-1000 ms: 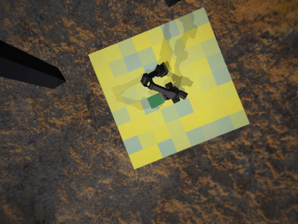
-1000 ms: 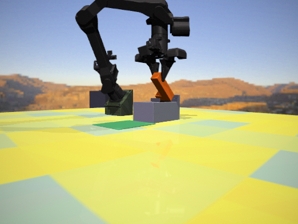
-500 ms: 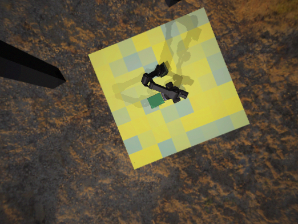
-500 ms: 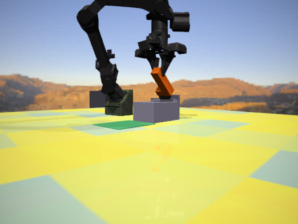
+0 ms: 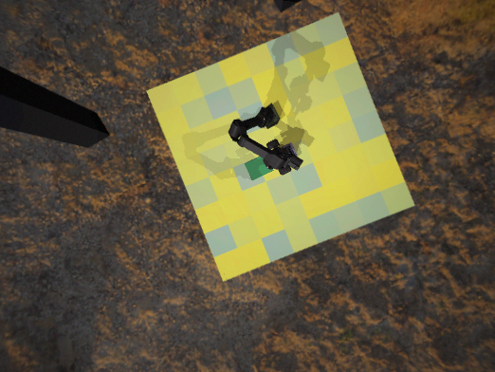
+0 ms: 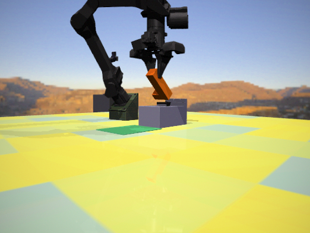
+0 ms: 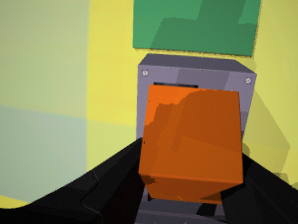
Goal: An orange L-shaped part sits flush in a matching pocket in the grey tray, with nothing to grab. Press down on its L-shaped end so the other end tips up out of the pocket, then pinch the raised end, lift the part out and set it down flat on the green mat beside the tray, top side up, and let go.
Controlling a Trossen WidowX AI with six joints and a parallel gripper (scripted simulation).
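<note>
Right now my gripper tip is 20 mm past the green mat, 100 mm to the left of it and 170 mm above it. Also, from my gripper tip: orange L-shaped part: 10 mm behind, 30 mm to the left, 30 mm below.
</note>
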